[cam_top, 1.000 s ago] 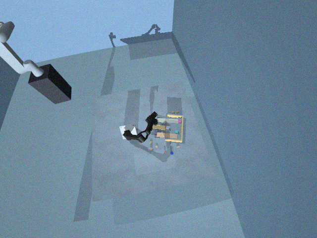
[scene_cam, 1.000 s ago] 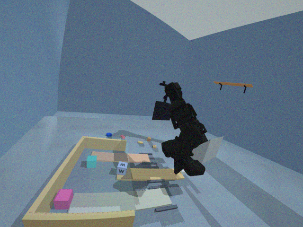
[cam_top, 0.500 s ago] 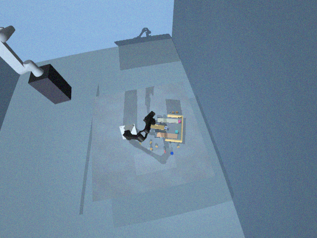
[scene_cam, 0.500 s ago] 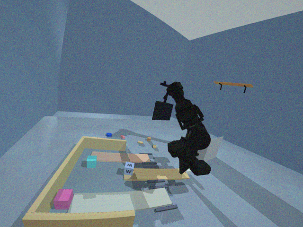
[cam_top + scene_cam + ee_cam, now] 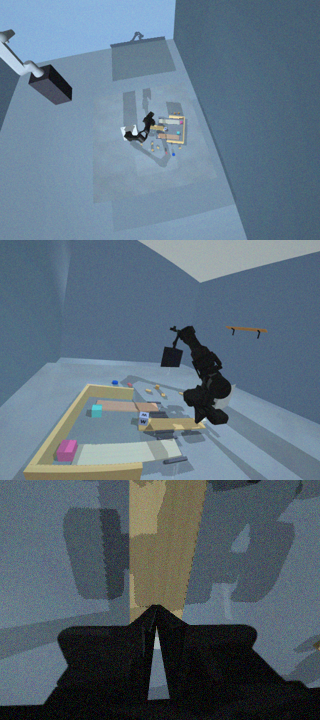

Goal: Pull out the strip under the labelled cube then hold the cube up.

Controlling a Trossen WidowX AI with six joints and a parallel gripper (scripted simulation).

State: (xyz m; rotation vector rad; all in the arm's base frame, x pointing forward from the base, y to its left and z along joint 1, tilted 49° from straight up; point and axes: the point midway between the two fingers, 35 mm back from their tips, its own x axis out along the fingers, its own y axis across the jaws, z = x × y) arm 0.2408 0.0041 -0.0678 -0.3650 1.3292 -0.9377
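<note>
Right now the cream knob is 3 cm behind my gripper tip and 1 cm to the left of it. Also, from my gripper tip: blue disc 41 cm to the right, 18 cm ahead; then pink piece 37 cm to the right, 11 cm ahead; then yellow strip 9 cm ahead, 4 cm to the right.
</note>
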